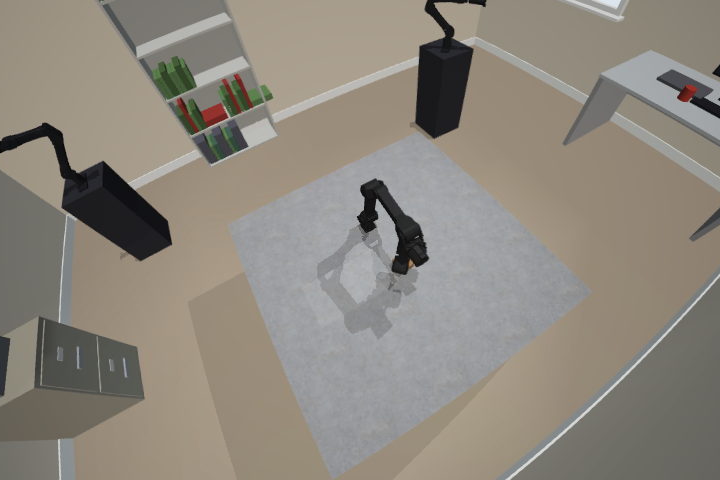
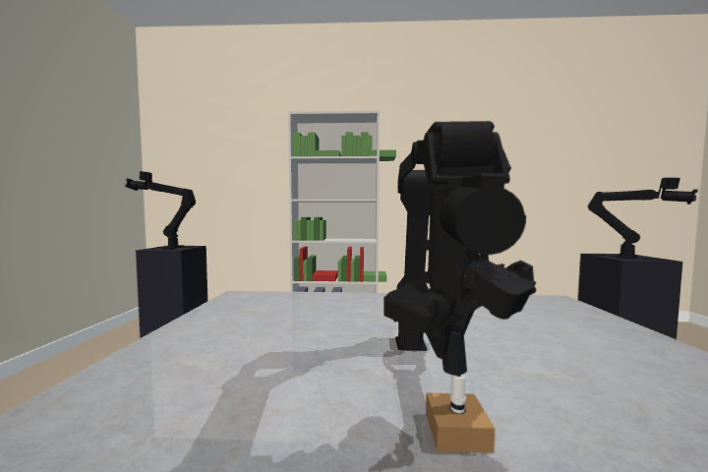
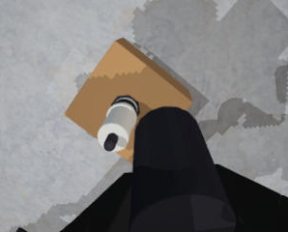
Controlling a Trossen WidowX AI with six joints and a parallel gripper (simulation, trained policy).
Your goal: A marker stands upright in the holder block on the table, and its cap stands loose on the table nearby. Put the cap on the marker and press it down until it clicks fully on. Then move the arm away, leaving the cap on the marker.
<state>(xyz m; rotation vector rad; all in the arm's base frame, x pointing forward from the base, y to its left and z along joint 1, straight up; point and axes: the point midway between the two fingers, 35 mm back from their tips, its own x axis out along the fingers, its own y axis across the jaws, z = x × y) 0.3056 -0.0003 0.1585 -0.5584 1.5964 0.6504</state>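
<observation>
My gripper tip is 20 mm past the white marker, 20 mm to the right of it and 60 mm above it. Also, from my gripper tip: holder block: 20 mm behind, 20 mm to the left, 110 mm below; then black cap: 10 mm ahead, 10 mm above.
</observation>
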